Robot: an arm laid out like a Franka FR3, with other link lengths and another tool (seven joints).
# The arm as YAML. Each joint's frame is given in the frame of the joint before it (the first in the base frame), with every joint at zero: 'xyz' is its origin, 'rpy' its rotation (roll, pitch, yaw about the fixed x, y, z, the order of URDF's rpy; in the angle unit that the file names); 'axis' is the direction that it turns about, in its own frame. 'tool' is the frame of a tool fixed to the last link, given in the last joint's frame.
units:
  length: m
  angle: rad
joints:
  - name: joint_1
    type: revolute
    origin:
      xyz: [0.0, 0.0, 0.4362]
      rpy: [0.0, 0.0, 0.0]
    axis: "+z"
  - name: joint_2
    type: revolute
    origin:
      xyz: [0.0, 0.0, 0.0]
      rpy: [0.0, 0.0, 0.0]
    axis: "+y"
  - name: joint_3
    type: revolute
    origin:
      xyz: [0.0, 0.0, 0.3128]
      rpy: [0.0, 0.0, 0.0]
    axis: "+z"
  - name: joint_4
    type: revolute
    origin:
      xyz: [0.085, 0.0, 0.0]
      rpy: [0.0, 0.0, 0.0]
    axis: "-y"
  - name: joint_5
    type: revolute
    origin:
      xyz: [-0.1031, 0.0, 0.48]
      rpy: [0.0, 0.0, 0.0]
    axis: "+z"
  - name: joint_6
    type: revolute
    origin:
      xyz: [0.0, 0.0, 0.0]
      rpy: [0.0, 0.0, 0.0]
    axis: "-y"
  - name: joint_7
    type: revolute
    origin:
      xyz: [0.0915, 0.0, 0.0]
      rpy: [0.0, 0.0, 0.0]
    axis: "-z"
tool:
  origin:
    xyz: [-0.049, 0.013, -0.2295]
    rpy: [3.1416, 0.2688, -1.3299]
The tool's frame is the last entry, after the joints.
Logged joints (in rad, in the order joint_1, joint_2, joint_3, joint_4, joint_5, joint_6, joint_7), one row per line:
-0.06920, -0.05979, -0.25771, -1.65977, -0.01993, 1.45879, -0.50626
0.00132, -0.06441, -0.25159, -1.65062, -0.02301, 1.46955, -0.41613
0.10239, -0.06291, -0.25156, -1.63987, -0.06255, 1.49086, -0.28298
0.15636, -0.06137, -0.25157, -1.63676, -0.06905, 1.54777, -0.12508
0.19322, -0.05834, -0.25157, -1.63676, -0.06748, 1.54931, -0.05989
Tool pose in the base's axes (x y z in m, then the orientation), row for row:
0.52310, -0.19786, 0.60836, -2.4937, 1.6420, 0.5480
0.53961, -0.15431, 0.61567, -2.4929, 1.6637, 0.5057
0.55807, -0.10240, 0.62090, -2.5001, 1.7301, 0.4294
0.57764, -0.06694, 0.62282, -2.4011, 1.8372, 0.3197
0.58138, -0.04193, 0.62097, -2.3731, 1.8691, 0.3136
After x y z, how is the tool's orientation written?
As a rotation vector, in radians.
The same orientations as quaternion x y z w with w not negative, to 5 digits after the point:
-0.82033, 0.54015, 0.18027, 0.05296
-0.81911, 0.54666, 0.16616, 0.05106
-0.81371, 0.56310, 0.13976, 0.03553
-0.78877, 0.60353, 0.10502, 0.05068
-0.78032, 0.61460, 0.10312, 0.05226

